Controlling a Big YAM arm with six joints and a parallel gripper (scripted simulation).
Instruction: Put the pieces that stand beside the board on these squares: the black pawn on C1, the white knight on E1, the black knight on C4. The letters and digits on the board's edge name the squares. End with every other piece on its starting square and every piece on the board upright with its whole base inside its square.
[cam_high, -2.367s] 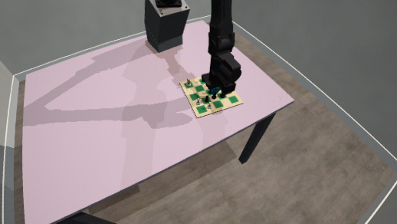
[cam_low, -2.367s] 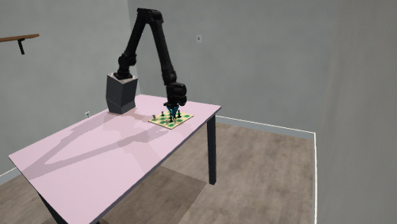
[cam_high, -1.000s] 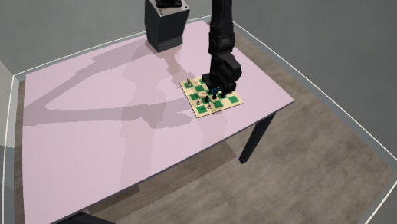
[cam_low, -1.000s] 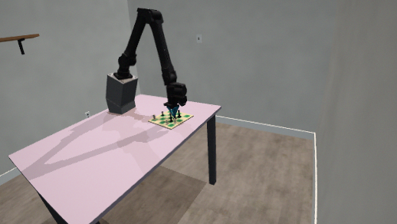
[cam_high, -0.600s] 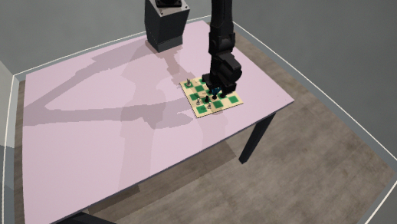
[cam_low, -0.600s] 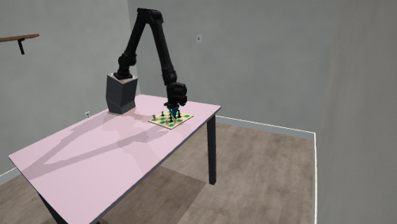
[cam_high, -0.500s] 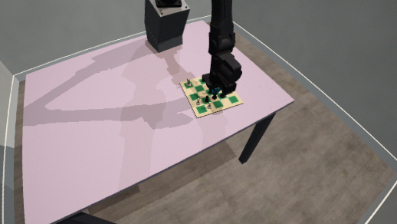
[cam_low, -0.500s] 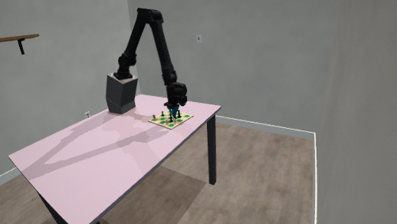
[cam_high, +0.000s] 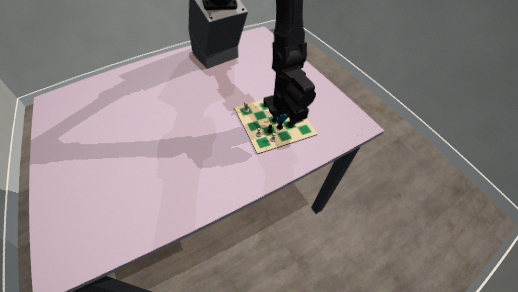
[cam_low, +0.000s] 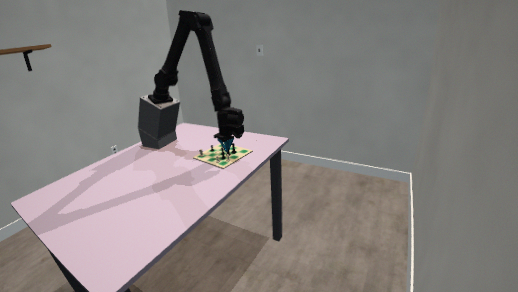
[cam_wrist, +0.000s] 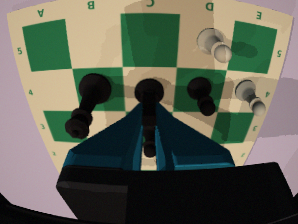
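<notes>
Now: hand 10 mm above the black knight. Also, from my hand: white knight (110 mm behind, 90 mm to the right, 10 mm below); then chessboard (30 mm below, 30 mm behind).
</notes>
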